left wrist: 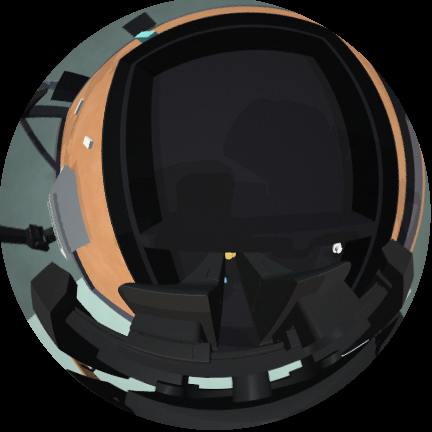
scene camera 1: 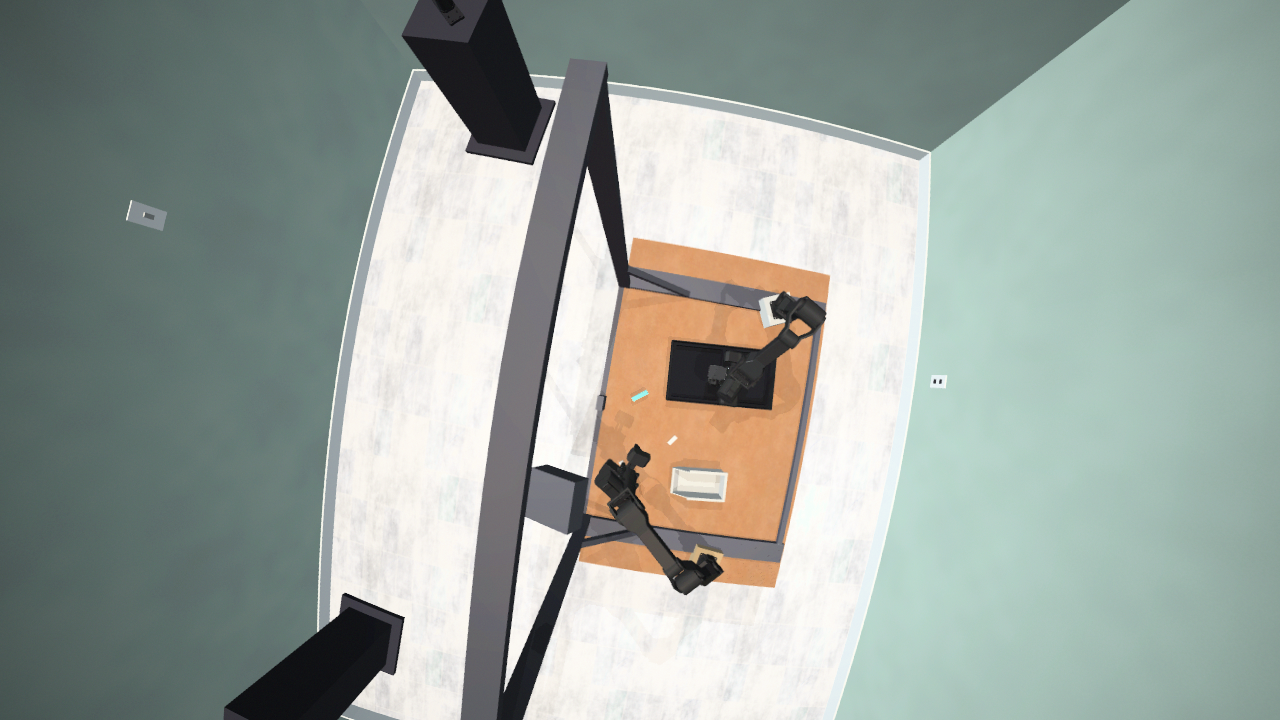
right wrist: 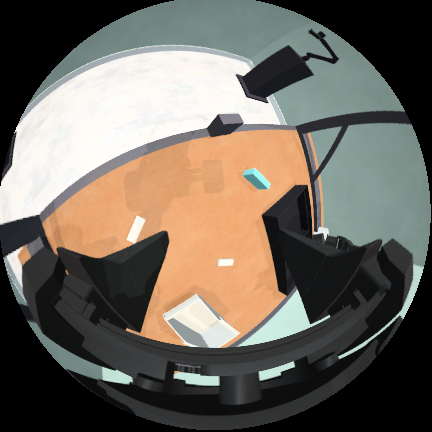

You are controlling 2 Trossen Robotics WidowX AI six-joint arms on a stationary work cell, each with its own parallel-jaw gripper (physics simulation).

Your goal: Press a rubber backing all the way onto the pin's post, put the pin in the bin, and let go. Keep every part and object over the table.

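Seen in the pictures: right gripper, fingertip midpoint: (scene camera 1: 629, 453) (right wrist: 223, 235); left arm's base, origin of the base link: (scene camera 1: 780, 308) (right wrist: 325, 241); right arm's base, origin of the base link: (scene camera 1: 705, 562).
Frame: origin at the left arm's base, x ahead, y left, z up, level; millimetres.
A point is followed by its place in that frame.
Note:
My left gripper (left wrist: 228, 244) {z -65, x 208, y -246 mm} is shut on a small yellow piece (left wrist: 230, 255) {z -55, x 206, y -242 mm} and hangs over the black tray (scene camera 1: 675, 376) {z -71, x 141, y -409 mm} (left wrist: 112, 150) {z -36, x 248, y -354 mm} (right wrist: 272, 245) {z -63, x 246, y -366 mm}; its tips hide much of the piece. A tiny blue spot (left wrist: 225, 280) {z -66, x 227, y -210 mm} shows between the fingers. A small white part (left wrist: 337, 248) {z -65, x 116, y -199 mm} lies in the tray, right of the tips in the left wrist view. The pin and its post cannot be made out. My right gripper (right wrist: 223, 235) {z 69, x 342, y -621 mm} is open and empty above the table, apart from the tray. The scene camera does not show either gripper's fingertips clearly. A white open bin (scene camera 1: 699, 484) {z -71, x 543, y -416 mm} (left wrist: 72, 215) {z -52, x 488, y -390 mm} (right wrist: 200, 321) {z -71, x 539, y -401 mm} stands on the table.
A teal block (scene camera 1: 640, 394) {z -42, x 172, y -544 mm} (left wrist: 146, 35) (right wrist: 256, 179) {z -49, x 185, y -553 mm} lies left of the tray in the scene view. A small white block (scene camera 1: 672, 439) {z -69, x 357, y -473 mm} (left wrist: 88, 142) {z -69, x 349, y -462 mm} (right wrist: 225, 262) {z -69, x 361, y -475 mm} lies between tray and bin. A longer white block (left wrist: 79, 106) {z -73, x 407, y -658 mm} (right wrist: 136, 230) {z -68, x 411, y -663 mm} lies near the right gripper.

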